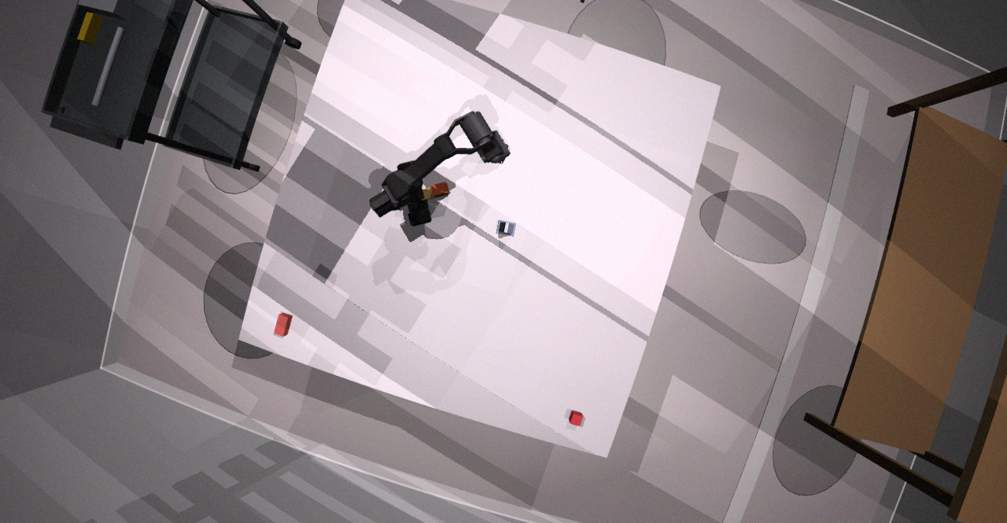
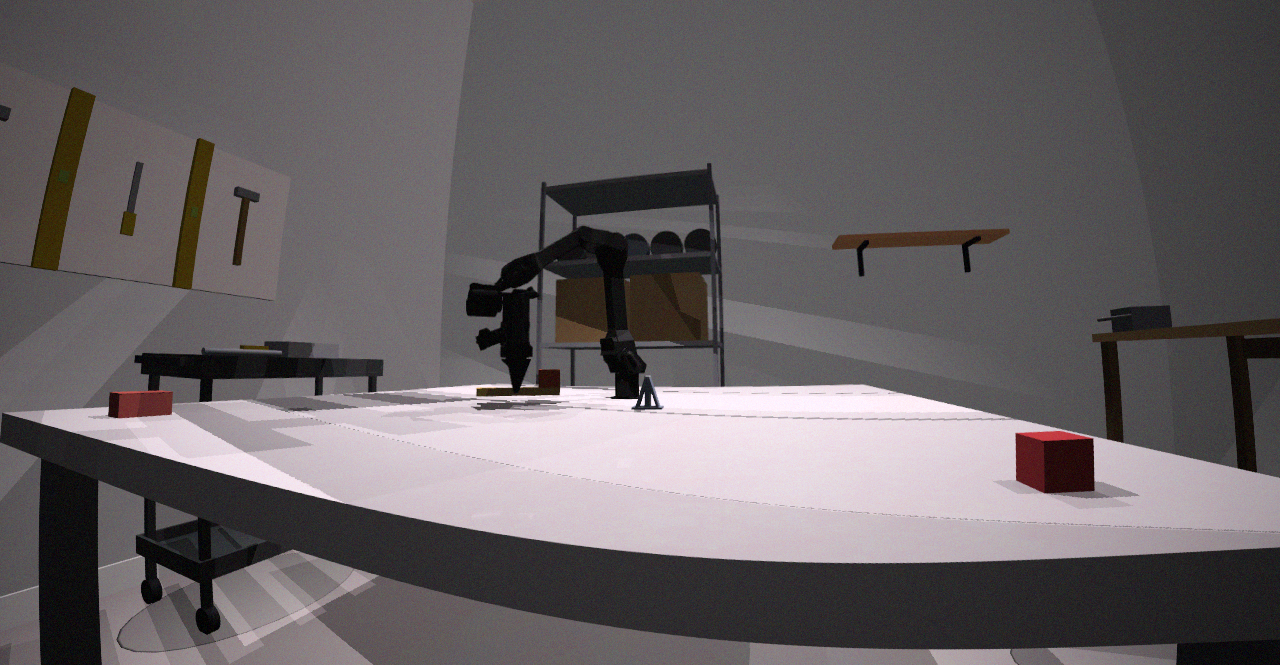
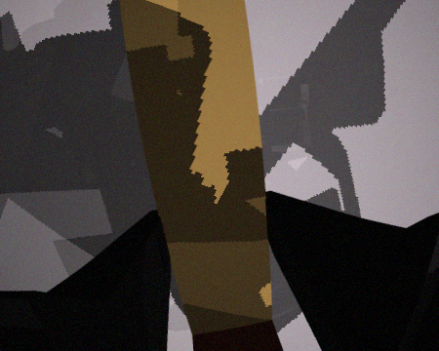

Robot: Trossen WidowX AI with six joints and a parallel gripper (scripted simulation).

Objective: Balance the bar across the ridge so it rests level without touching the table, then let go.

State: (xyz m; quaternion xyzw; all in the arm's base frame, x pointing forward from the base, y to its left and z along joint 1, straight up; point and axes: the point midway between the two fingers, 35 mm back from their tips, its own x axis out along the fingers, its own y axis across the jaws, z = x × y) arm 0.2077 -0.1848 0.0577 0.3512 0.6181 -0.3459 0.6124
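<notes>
My gripper tip is 290 mm to the right of the ridge, 40 mm below it and 10 mm short of it.
</notes>
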